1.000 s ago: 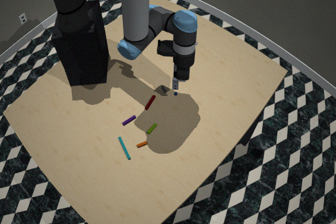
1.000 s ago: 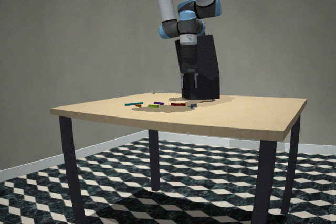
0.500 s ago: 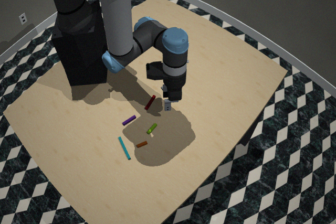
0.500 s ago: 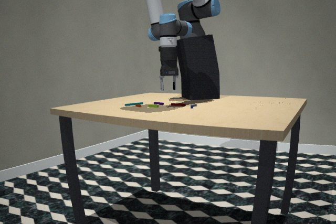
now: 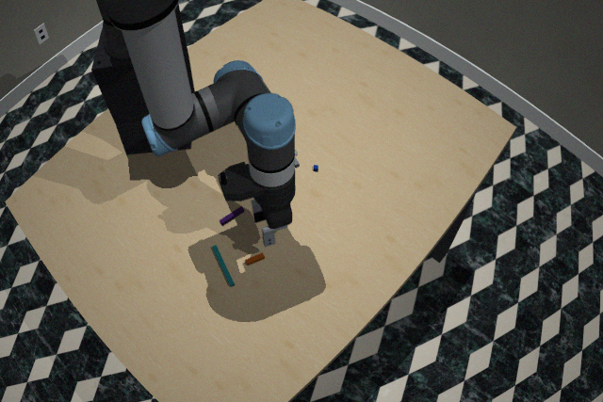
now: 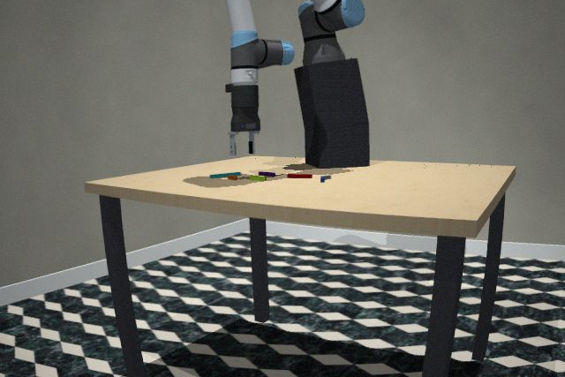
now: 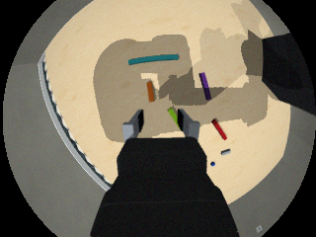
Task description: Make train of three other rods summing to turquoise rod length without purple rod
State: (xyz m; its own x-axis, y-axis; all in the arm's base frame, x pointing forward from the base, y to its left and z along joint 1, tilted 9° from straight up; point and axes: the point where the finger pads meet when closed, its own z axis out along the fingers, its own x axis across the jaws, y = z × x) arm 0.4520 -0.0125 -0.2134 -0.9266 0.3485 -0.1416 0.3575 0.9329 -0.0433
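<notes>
My gripper is now 10 mm short of the orange rod, 40 mm to the left of it and 80 mm above it. The rest, counted from my hand: lime rod (20 mm behind, 40 mm to the left, 80 mm below); purple rod (110 mm behind, 10 mm to the right, 80 mm below); turquoise rod (20 mm behind, 100 mm to the right, 80 mm below).
</notes>
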